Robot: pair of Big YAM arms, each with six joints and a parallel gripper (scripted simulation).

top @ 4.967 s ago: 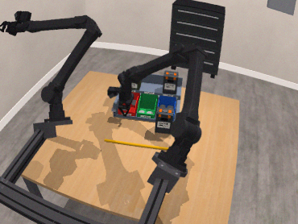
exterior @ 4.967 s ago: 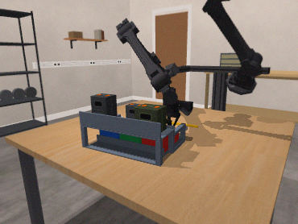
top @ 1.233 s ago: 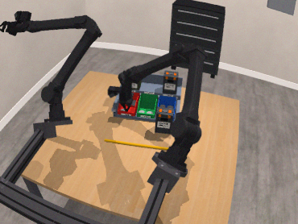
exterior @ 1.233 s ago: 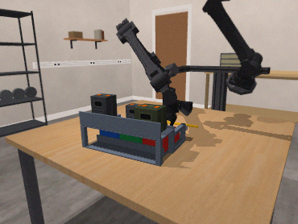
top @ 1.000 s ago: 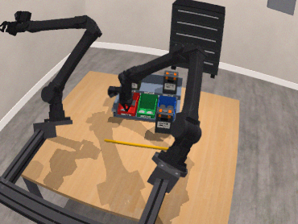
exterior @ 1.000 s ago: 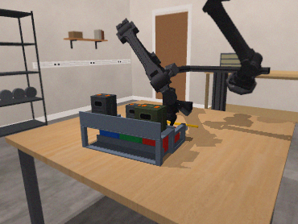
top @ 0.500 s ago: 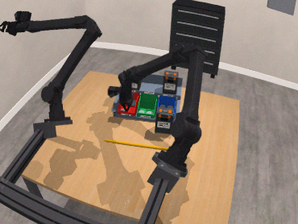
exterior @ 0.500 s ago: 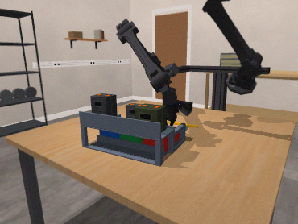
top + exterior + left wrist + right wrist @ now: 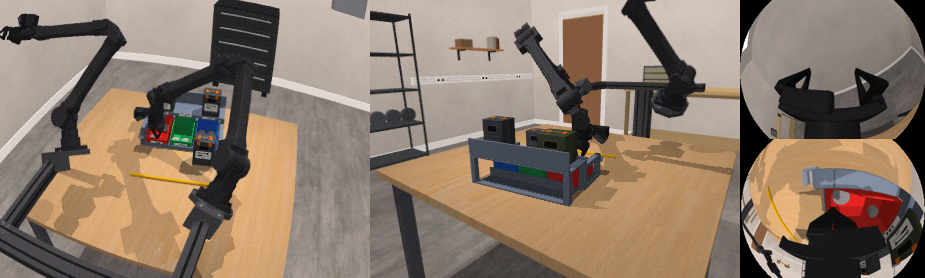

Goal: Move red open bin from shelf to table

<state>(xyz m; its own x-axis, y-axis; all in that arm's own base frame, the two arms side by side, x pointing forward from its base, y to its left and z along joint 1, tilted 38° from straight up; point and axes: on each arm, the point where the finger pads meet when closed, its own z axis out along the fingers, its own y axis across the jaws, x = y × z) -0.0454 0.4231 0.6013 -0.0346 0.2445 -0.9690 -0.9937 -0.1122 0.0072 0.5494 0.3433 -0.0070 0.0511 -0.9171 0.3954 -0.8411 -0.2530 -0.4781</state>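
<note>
The red bin is 7 cm ahead of my right hand and 2 cm to the left of it. From my right hand the other things lie so: blue bin (20 cm to the right, 13 cm ahead); then green bin (10 cm ahead, 9 cm to the right).
</note>
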